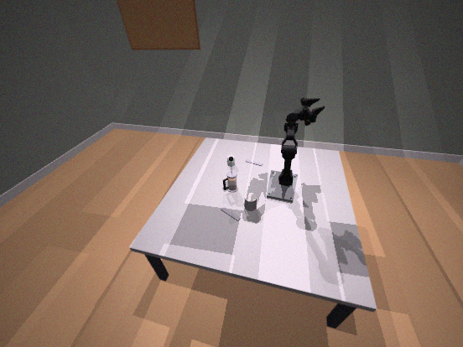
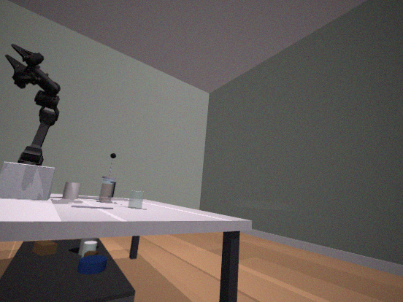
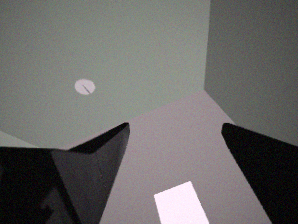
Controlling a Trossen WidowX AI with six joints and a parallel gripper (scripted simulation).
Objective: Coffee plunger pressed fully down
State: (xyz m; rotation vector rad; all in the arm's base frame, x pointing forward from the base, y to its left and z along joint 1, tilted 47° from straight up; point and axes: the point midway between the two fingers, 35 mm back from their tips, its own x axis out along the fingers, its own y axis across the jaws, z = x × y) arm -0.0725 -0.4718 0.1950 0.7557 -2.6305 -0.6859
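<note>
The coffee press lies 50 cm ahead of my gripper tip, 28 cm to the left of it and 47 cm below it.
</note>
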